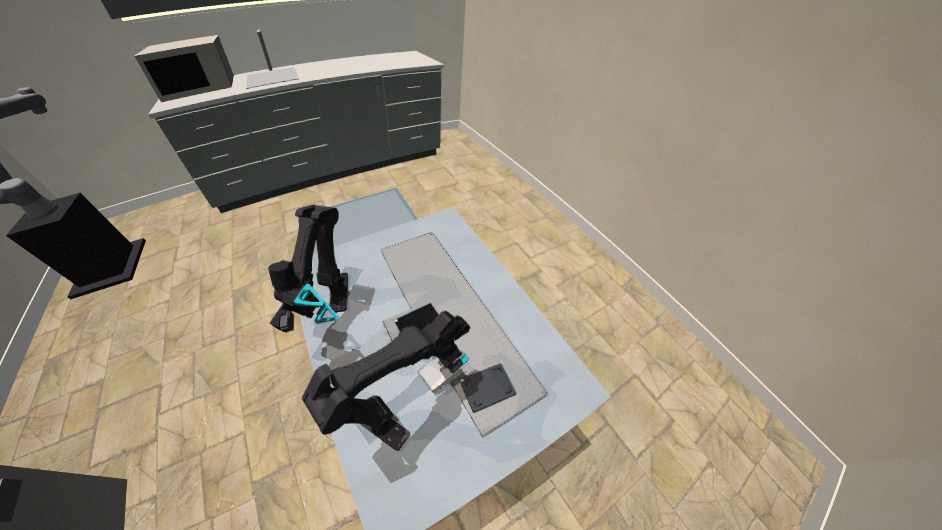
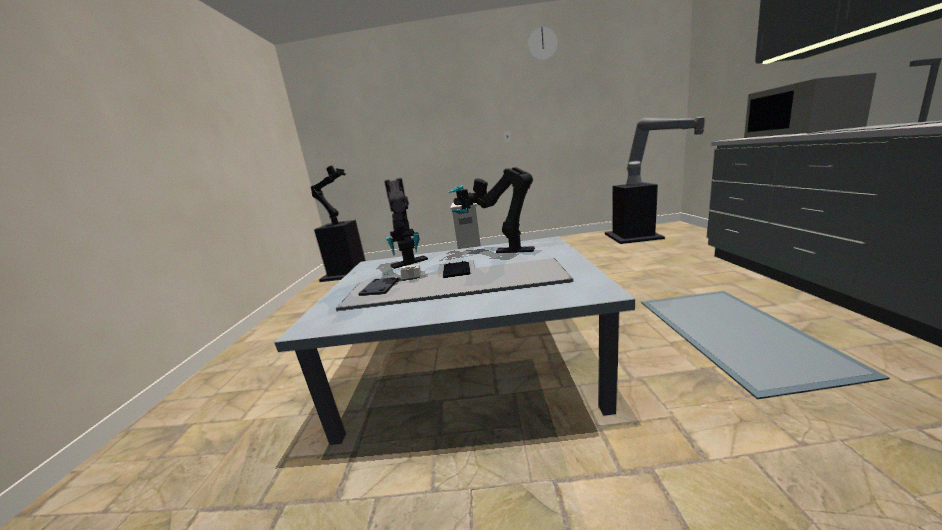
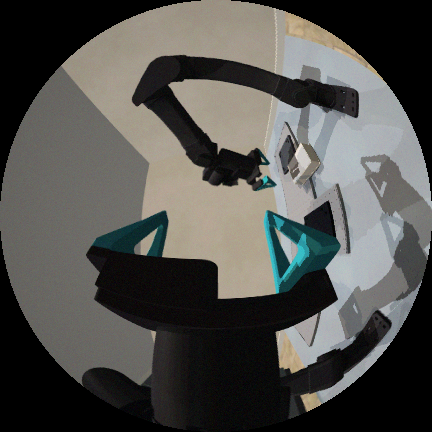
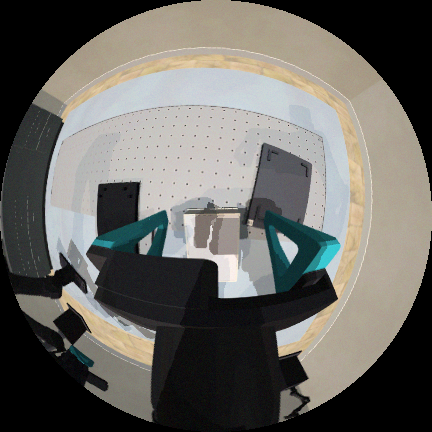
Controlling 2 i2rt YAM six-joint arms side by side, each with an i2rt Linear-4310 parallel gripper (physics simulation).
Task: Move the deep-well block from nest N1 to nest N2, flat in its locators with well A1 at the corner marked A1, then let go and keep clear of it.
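Places are measured from the left arm's base along level axes (x ahead, y left, z up), in metres.
Where they show: left gripper, fingertip midpoint: (image 1: 331, 311) (image 2: 450, 201) (image 3: 215, 215); right gripper, fingertip midpoint: (image 1: 456, 350) (image 2: 405, 253) (image 3: 271, 173) (image 4: 215, 215); left arm's base at its link origin: (image 1: 339, 292) (image 2: 515, 250) (image 4: 71, 271); right arm's base at its link origin: (image 1: 380, 424) (image 2: 409, 262) (image 3: 330, 96).
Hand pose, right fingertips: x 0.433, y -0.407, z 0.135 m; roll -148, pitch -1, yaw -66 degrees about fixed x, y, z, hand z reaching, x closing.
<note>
Things, the pixels of their centre, and the offset from my right fingertips. Level surfaces: height alone.
- cream block at the middle of its body: (image 4: 212, 246) (image 3: 302, 164) (image 1: 441, 371) (image 2: 411, 271) dy -0.021, dx -0.057, dz -0.104 m
- dark grey nest with corner locators, body centre: (image 4: 284, 189) (image 1: 487, 386) (image 2: 379, 285) (image 3: 286, 155) dy -0.104, dx +0.092, dz -0.113 m
- black nest at the middle of its body: (image 4: 113, 220) (image 3: 316, 228) (image 1: 419, 322) (image 2: 456, 268) dy +0.189, dx -0.106, dz -0.111 m
- perforated board at its surface level: dz -0.122 m
- pale blue table at its surface level: dz -0.135 m
A cream block (image 1: 432, 374) (image 2: 410, 272) (image 3: 307, 161) (image 4: 227, 269) stands between two nests; its wells and A1 are not readable. A dark grey nest with corner locators (image 1: 490, 388) (image 2: 378, 286) (image 3: 286, 154) (image 4: 286, 185) lies at one side, a black nest (image 1: 415, 317) (image 2: 456, 268) (image 3: 318, 220) (image 4: 118, 205) at the other. I cannot read which is N1 or N2. My right gripper (image 2: 404, 252) (image 3: 271, 173) (image 4: 215, 215) is open, above the block and pointing down, touching nothing visible. My left gripper (image 1: 330, 312) (image 2: 453, 201) (image 3: 215, 215) is open and empty, raised well away from the block.
A perforated board (image 1: 421, 251) (image 2: 520, 276) (image 4: 190, 145) lies on the pale blue table (image 1: 559, 388) (image 2: 474, 317), under the dark grey nest. The folded left arm (image 1: 304, 247) (image 2: 518, 204) stands beyond the black nest. Both arm bases are along one long table side.
</note>
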